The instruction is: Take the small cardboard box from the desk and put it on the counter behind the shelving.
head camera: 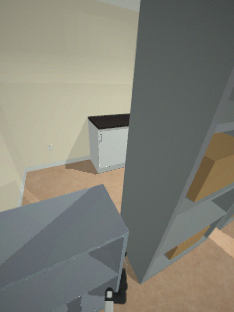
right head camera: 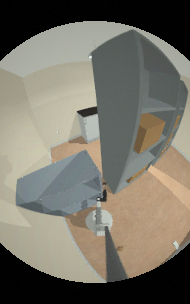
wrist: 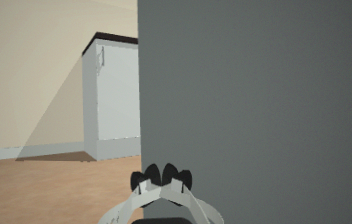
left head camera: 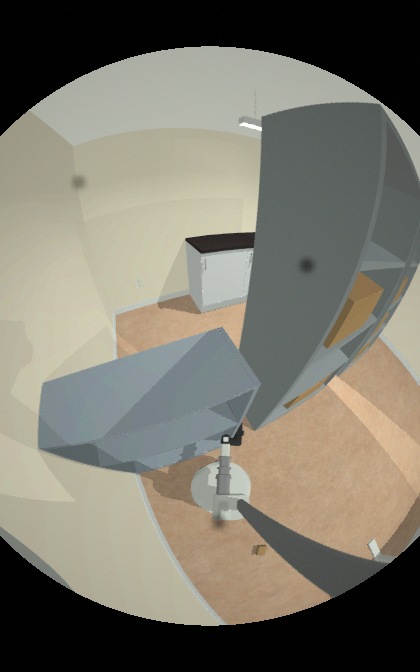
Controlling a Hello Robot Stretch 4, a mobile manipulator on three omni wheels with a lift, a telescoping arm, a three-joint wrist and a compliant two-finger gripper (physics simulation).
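Frame: origin at the robot's base, x up, y ahead, z left, level; millimetres.
Seen in the pictures: gripper, fingertip midpoint: [right head camera: 104, 181] [wrist: 161, 176].
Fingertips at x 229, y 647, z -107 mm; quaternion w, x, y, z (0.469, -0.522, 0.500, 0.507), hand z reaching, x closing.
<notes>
A point is followed by its place in that frame.
My gripper [wrist: 161, 176] {x 229, y 647, z -107 mm} is shut, with its black fingertips together and no object between them. It is close to the grey side panel of the tall shelving [head camera: 165, 125] {x 1363, y 629, z -199 mm} [left head camera: 310, 200] [right head camera: 117, 110] {x 1361, y 616, z -206 mm} [wrist: 240, 100] {x 313, y 633, z -197 mm}. The counter [head camera: 111, 120] {x 882, y 2298, z 101 mm} [left head camera: 220, 242] [right head camera: 87, 111] {x 883, y 2204, z 177 mm} [wrist: 115, 39] {x 846, y 1998, z 151 mm} has a dark top and white doors. It stands by the far wall, partly hidden by the shelving. A small brown box [left head camera: 261, 550] [right head camera: 120, 248] {x 22, y -595, z -335 mm} shows low in both side head views, on the floor beyond my base. I cannot tell if it is the task's box. The desk cannot be made out.
A low grey shelf unit [head camera: 60, 220] {x 1033, y 403, z 203 mm} [left head camera: 150, 380] [right head camera: 60, 175] {x 1032, y 358, z 229 mm} stands left of the arm, with a narrow gap to the tall shelving. A large brown box [head camera: 212, 162] {x 1221, y 589, z -436 mm} [left head camera: 352, 310] [right head camera: 150, 132] {x 1177, y 624, z -527 mm} sits in the tall shelving. My mast [left head camera: 295, 545] crosses the lower part of the left head view.
</notes>
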